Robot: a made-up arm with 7 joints. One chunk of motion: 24 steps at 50 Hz.
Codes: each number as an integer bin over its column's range. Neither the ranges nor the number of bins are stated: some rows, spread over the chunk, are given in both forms.
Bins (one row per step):
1: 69 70 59 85 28 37
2: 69 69 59 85 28 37
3: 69 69 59 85 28 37
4: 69 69 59 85 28 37
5: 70 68 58 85 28 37
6: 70 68 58 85 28 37
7: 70 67 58 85 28 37
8: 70 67 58 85 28 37
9: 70 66 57 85 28 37
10: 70 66 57 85 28 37
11: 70 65 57 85 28 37
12: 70 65 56 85 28 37
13: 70 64 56 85 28 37
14: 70 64 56 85 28 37
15: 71 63 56 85 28 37
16: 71 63 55 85 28 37
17: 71 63 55 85 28 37
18: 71 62 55 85 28 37
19: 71 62 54 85 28 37
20: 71 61 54 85 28 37
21: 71 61 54 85 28 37
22: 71 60 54 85 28 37
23: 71 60 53 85 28 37
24: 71 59 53 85 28 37
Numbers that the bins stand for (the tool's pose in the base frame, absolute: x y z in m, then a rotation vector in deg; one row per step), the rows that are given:
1: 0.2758 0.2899 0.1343 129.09 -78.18 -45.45
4: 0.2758 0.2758 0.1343 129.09 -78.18 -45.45
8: 0.2899 0.2475 0.1202 129.09 -78.18 -45.45
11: 0.2899 0.2192 0.1061 129.09 -78.18 -45.45
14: 0.2899 0.2051 0.0919 129.09 -78.18 -45.45
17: 0.3040 0.1909 0.0778 129.09 -78.18 -45.45
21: 0.3040 0.1626 0.0636 129.09 -78.18 -45.45
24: 0.3040 0.1343 0.0495 129.09 -78.18 -45.45
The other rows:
2: 0.2758 0.2758 0.1343 129.09 -78.18 -45.45
3: 0.2758 0.2758 0.1343 129.09 -78.18 -45.45
5: 0.2899 0.2616 0.1202 129.09 -78.18 -45.45
6: 0.2899 0.2616 0.1202 129.09 -78.18 -45.45
7: 0.2899 0.2475 0.1202 129.09 -78.18 -45.45
9: 0.2899 0.2333 0.1061 129.09 -78.18 -45.45
10: 0.2899 0.2333 0.1061 129.09 -78.18 -45.45
12: 0.2899 0.2192 0.0919 129.09 -78.18 -45.45
13: 0.2899 0.2051 0.0919 129.09 -78.18 -45.45
15: 0.3040 0.1909 0.0919 129.09 -78.18 -45.45
16: 0.3040 0.1909 0.0778 129.09 -78.18 -45.45
18: 0.3040 0.1768 0.0778 129.09 -78.18 -45.45
19: 0.3040 0.1768 0.0636 129.09 -78.18 -45.45
20: 0.3040 0.1626 0.0636 129.09 -78.18 -45.45
22: 0.3040 0.1485 0.0636 129.09 -78.18 -45.45
23: 0.3040 0.1485 0.0495 129.09 -78.18 -45.45

